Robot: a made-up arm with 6 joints.
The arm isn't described. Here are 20 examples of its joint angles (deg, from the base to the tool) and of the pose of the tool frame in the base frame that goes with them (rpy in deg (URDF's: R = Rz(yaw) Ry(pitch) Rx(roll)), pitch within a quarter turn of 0, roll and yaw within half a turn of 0; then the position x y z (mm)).
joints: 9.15 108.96 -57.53 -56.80 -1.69 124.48
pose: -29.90 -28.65 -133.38 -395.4 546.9 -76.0
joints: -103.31 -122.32 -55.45 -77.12 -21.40 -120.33
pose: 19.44 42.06 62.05 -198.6 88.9 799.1
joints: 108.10 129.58 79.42 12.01 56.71 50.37
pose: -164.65 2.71 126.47 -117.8 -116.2 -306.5
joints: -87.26 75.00 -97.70 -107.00 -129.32 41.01
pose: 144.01 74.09 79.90 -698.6 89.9 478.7
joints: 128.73 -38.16 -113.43 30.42 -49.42 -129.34
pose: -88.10 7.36 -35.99 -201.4 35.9 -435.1
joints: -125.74 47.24 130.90 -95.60 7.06 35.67
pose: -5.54 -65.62 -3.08 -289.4 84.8 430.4
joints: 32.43 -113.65 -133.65 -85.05 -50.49 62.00
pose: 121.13 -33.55 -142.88 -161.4 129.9 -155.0
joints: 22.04 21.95 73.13 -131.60 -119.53 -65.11
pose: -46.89 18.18 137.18 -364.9 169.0 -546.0
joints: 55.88 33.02 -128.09 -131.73 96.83 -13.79
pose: 7.40 -3.80 -107.93 -564.5 178.1 -124.3
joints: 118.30 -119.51 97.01 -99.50 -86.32 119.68
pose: 51.73 73.36 -94.70 -722.8 -61.5 -232.3
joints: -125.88 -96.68 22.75 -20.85 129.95 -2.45
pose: -53.73 -42.68 72.81 -473.3 -406.0 592.5
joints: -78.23 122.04 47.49 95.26 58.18 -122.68
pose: -99.51 41.43 -34.35 -110.1 228.1 487.0
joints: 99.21 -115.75 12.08 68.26 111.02 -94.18
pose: 69.62 -10.49 174.67 -426.8 -66.1 -406.3
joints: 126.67 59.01 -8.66 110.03 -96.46 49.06
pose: 29.03 -20.33 -48.62 -415.5 -634.8 -338.2
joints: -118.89 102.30 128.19 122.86 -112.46 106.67
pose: 79.37 15.57 114.00 27.3 114.3 279.7
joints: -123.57 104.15 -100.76 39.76 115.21 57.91
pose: 124.01 -7.32 -107.83 -600.1 -46.6 463.6
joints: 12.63 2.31 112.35 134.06 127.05 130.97
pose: -58.55 -22.61 -139.87 -318.0 31.5 -178.9
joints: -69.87 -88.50 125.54 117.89 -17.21 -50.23
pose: -173.01 30.64 -54.36 -634.4 -40.5 285.4
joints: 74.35 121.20 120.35 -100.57 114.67 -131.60
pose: -148.08 52.16 32.05 -144.1 -132.9 -217.2
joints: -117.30 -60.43 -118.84 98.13 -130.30 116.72
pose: -164.99 -37.31 -64.25 -47.7 -329.6 199.1
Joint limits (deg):
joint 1: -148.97..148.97
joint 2: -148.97..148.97
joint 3: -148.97..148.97
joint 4: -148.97..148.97
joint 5: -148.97..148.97
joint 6: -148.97..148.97
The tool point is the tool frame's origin. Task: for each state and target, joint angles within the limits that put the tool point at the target. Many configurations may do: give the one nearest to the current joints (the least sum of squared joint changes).
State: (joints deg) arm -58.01 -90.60 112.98 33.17 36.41 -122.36
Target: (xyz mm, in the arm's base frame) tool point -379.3 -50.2 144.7
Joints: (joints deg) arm -74.03 -94.54 137.00 15.07 -0.18 -118.77
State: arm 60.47 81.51 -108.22 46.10 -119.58 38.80
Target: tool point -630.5 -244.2 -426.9
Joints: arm 84.77 105.70 -89.31 48.51 -114.37 46.09
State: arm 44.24 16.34 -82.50 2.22 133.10 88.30
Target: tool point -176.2 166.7 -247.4
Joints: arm 89.46 -38.38 -83.94 27.31 128.70 95.39
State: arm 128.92 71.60 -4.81 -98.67 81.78 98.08
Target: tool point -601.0 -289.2 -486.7
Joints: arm 99.00 42.23 -32.54 -87.96 108.26 96.41
